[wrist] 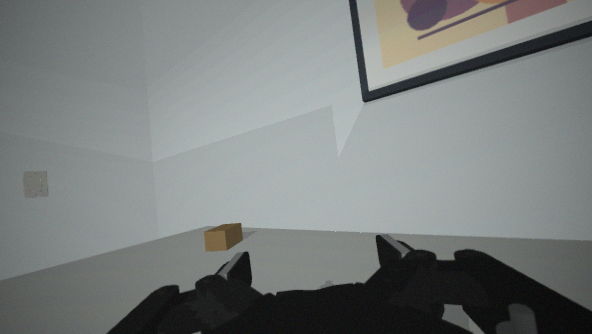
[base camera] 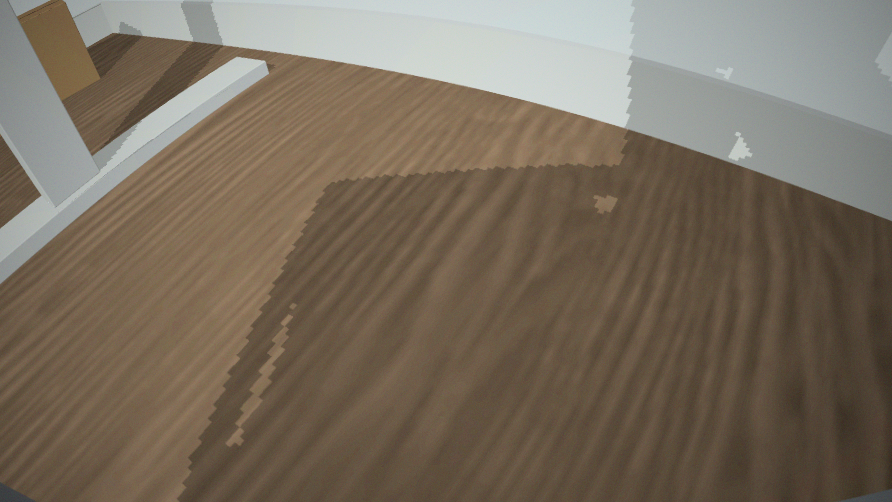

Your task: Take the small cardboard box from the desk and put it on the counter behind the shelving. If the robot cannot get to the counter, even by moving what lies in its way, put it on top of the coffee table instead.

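Frame: origin at the arm's base, x ahead, y left, z up, level; centimetres.
Seen in the pictures: gripper, between the fingertips: (wrist: pixel 313 257).
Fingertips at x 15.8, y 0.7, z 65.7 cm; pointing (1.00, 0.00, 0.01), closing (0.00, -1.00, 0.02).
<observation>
Pixels of each thing's top centre, then the offset from my fingertips to it. "spot": a spot on its surface instead. Level surfaces: height alone.
- small brown cardboard box, centre of its top: (wrist: pixel 223 227) dx +45.7, dy +24.0, dz -5.4 cm
- grey desk top, height of its surface: dz -10.4 cm
- white upright leg, a spot on its surface: (base camera: pixel 49 112) spot: dx +42.3, dy +50.6, dz -91.9 cm
- tan block-like object, centre of its top: (base camera: pixel 5 26) dx +80.1, dy +89.7, dz -87.3 cm
- small plate, centre of its top: (wrist: pixel 34 171) dx +78.5, dy +120.5, dz +22.4 cm
The small brown cardboard box (wrist: pixel 216 241) sits on the grey desk top (wrist: pixel 125 280), left of centre in the wrist view and near the far left corner of the desk. My gripper (wrist: pixel 313 257) is open and empty. The box is beyond the left fingertip and apart from it. In the base camera view a white upright leg (base camera: pixel 49 112) stands on a white floor bar (base camera: pixel 187 109) at the left. The counter, the shelving and the coffee table cannot be made out in these views.
In the base camera view, a tan block-like object (base camera: pixel 59 49) stands on the floor beyond the leg, and a pale wall (base camera: pixel 436 56) runs across the back. In the wrist view, a framed picture (wrist: pixel 366 95) hangs on the wall and a small plate (wrist: pixel 35 184) is at the left.
</observation>
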